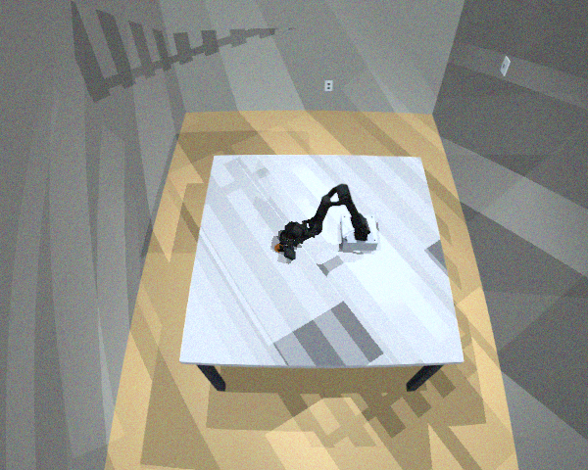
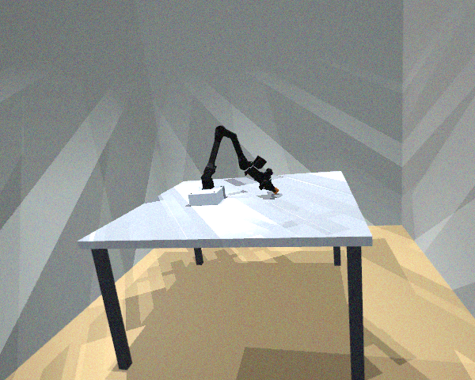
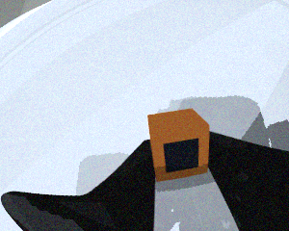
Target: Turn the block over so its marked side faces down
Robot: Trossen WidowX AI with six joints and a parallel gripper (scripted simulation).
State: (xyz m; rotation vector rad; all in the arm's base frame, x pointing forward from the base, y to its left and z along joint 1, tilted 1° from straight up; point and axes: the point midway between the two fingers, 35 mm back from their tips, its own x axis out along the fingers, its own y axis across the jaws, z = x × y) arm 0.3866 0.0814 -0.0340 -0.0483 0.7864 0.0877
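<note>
Right now the small orange block is 10 mm behind my gripper tip and 10 mm above it.
</note>
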